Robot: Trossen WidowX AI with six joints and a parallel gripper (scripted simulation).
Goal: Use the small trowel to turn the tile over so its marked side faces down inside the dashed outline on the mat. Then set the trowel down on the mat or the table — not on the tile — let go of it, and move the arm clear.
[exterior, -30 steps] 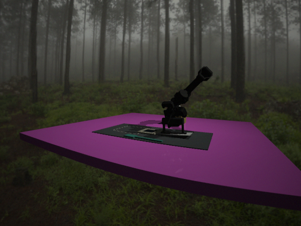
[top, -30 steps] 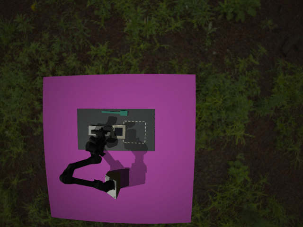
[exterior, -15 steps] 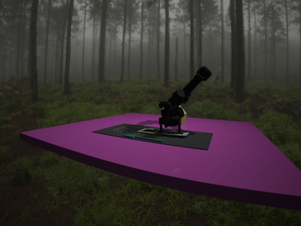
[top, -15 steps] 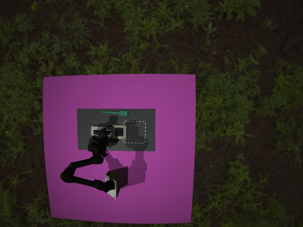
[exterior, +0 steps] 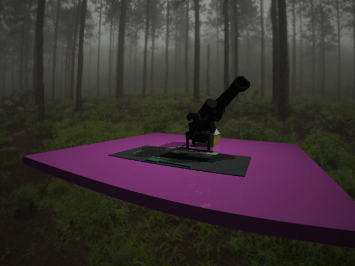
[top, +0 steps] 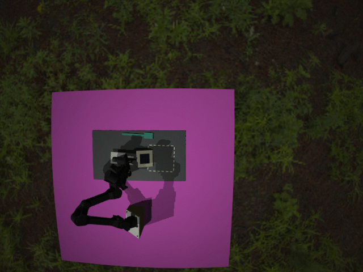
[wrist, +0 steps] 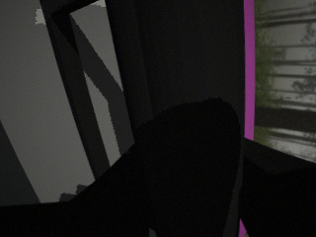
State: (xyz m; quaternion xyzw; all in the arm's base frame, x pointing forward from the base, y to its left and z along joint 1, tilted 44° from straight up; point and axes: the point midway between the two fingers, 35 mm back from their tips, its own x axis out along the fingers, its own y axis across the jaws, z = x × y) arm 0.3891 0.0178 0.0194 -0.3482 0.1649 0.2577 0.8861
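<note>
Now: gripper tip 100 mm to the left of the cream tile, 50 mm above it and 30 mm past it. Round my gripper tip: teal trowel 120 mm ahead, 80 mm to the right, 80 mm below; then dark mat 100 mm below, 50 mm to the right, 10 mm behind.
</note>
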